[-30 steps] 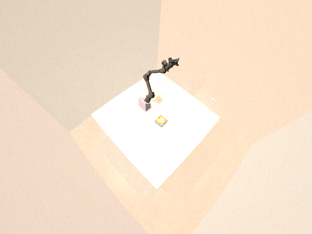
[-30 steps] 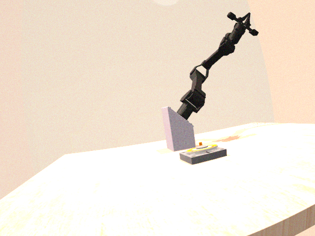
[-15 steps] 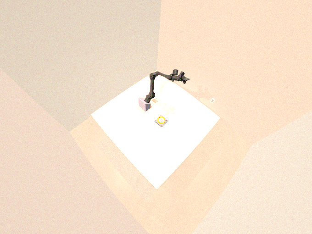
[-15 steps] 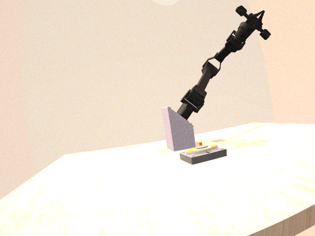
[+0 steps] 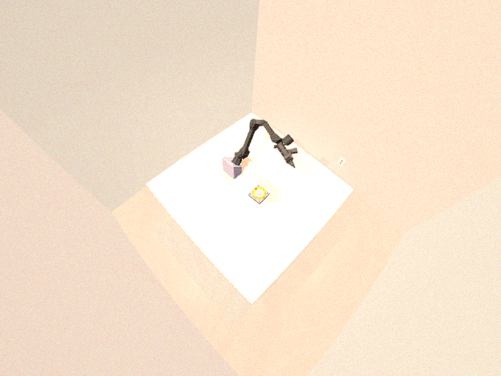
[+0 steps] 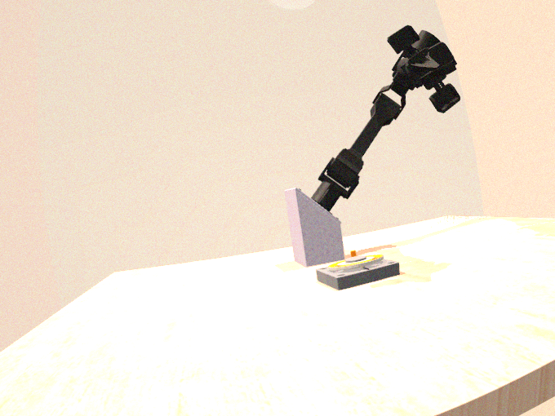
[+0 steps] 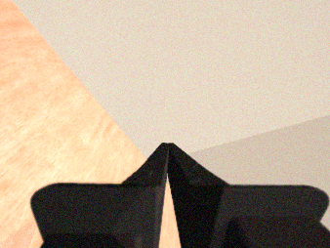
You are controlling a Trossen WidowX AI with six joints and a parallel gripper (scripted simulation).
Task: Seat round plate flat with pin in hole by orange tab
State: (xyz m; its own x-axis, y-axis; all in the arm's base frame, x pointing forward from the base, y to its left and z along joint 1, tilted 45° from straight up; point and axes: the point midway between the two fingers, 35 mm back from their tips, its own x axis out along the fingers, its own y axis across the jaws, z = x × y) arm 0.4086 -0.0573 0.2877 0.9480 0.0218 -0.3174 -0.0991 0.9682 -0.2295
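Now: the round plate 330 mm below my gripper tip, 170 mm to the right of it and 170 mm behind it. Round my gripper tip: grey square base 340 mm below, 180 mm to the right, 150 mm behind.
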